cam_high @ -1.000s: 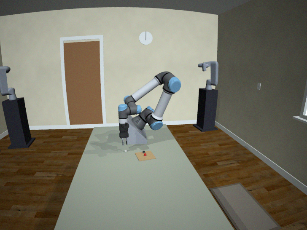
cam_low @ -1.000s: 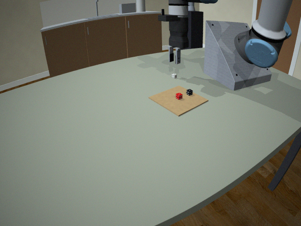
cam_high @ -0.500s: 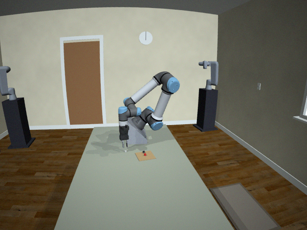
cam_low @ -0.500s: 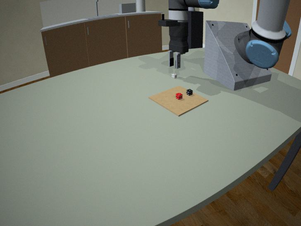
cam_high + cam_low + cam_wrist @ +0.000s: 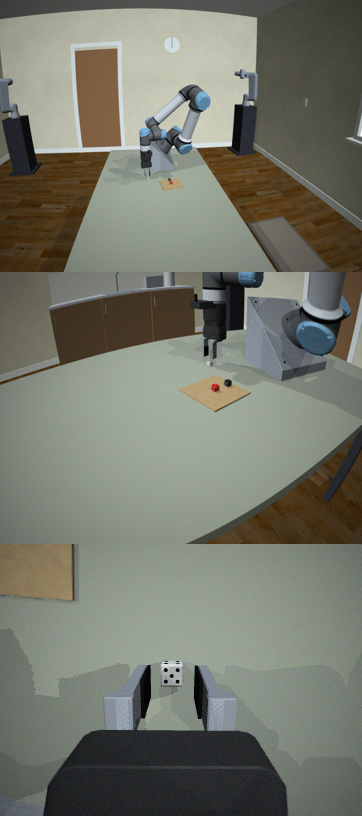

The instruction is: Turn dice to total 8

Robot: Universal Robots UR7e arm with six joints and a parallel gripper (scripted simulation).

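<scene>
Right now the white die is 4 cm below my hand. Also, from my hand: tan mat 15 cm to the left, 11 cm ahead, 5 cm below; then red die 15 cm to the left, 11 cm ahead, 4 cm below.
</scene>
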